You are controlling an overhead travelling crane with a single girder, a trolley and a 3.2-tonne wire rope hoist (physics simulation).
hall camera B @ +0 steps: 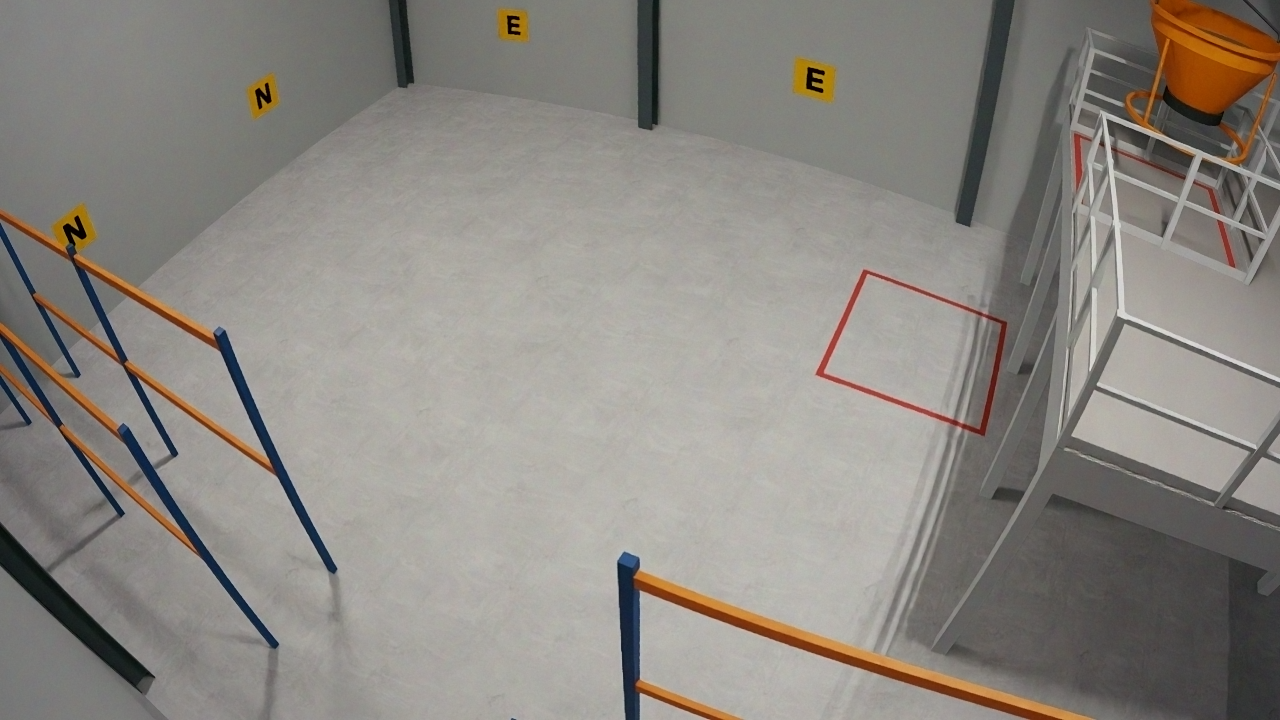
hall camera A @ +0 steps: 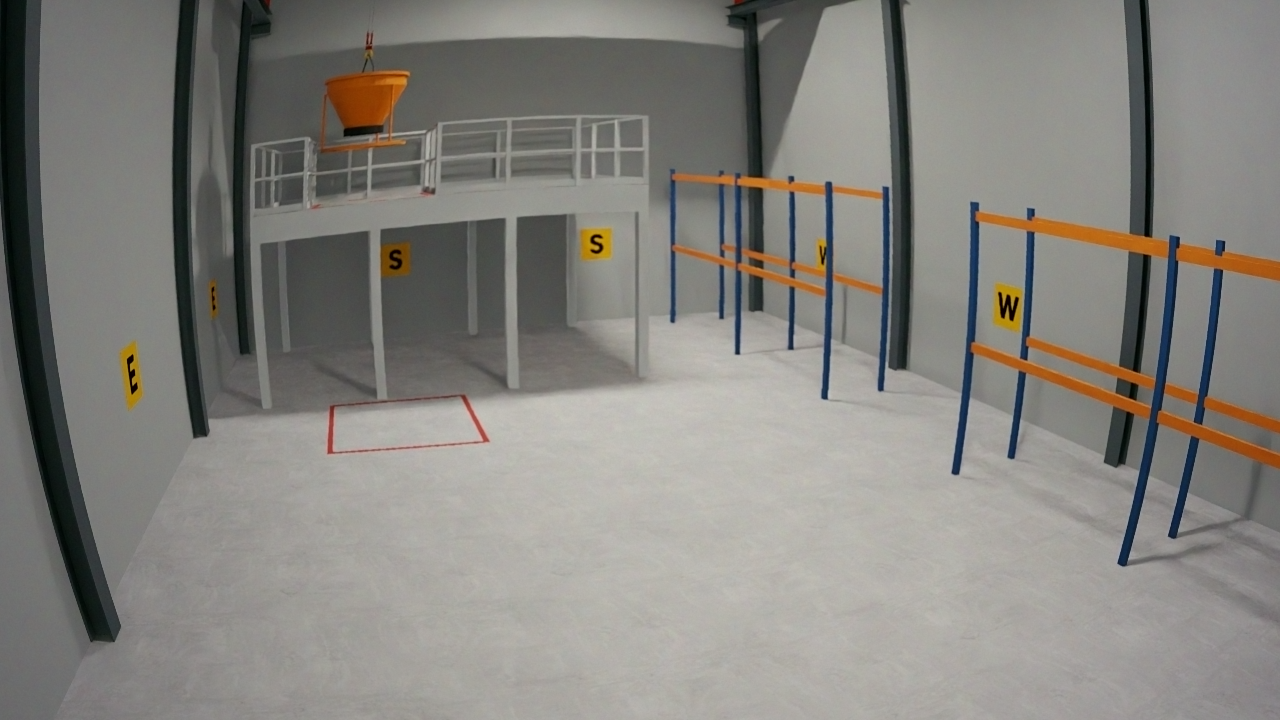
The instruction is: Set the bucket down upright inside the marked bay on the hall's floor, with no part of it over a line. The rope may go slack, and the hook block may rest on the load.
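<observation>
The orange bucket (hall camera A: pixel 366 100) (hall camera B: pixel 1208 71) hangs upright from the hook (hall camera A: pixel 368 55), high up at the raised platform. Its ring base is above the platform's deck and is clear of the deck. The hook is shut on the bucket's bail in hall camera A; it does not show in hall camera B. The marked bay on the floor, a red outline (hall camera A: pixel 330 429) (hall camera B: pixel 841 322), lies in front of the platform, well below the bucket.
The white railed platform (hall camera A: pixel 447 204) (hall camera B: pixel 1163 501) stands on legs beside the floor bay. Another red outline (hall camera B: pixel 1222 227) lies on its deck, beneath the bucket. Blue and orange racks (hall camera A: pixel 827 286) (hall camera A: pixel 965 340) (hall camera B: pixel 629 644) (hall camera B: pixel 280 456) stand farther off.
</observation>
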